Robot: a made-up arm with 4 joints.
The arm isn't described. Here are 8 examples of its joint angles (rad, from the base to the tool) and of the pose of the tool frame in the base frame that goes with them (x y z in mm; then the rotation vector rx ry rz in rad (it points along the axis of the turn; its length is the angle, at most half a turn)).
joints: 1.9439 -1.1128 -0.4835 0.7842
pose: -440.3 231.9 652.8 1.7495 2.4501 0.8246
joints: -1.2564 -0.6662 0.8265 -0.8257
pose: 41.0 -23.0 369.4 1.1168 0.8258 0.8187
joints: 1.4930 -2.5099 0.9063 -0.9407
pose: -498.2 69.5 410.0 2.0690 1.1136 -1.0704
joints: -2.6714 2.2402 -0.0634 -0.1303
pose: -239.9 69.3 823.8 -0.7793 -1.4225 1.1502
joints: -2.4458 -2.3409 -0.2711 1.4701
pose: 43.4 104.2 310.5 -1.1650 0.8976 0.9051
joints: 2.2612 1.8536 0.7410 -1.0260
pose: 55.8 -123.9 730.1 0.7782 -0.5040 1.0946
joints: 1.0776 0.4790 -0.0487 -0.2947
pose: -83.3 72.3 819.3 -0.6209 -0.5589 1.1010
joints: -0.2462 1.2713 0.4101 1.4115
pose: -533.4 77.6 421.3 0.2867 2.5189 1.5768
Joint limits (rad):
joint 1: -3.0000..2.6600
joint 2: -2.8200..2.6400
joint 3: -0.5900..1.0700
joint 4: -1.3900..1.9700
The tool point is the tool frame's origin. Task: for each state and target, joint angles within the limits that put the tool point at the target. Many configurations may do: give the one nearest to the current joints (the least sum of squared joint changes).
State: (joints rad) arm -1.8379 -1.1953 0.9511 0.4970
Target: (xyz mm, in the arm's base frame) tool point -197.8 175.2 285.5
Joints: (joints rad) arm -1.9865 -1.6994 0.6458 0.9036
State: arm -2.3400 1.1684 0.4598 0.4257
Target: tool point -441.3 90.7 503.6
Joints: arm -2.0377 0.6857 0.0522 0.2023
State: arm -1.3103 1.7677 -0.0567 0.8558
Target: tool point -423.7 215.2 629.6
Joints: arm -0.7228 2.3021 0.4978 0.3664
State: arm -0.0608 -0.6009 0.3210 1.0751
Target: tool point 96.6 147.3 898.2
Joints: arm 0.6524 -1.0035 -0.1776 1.6914
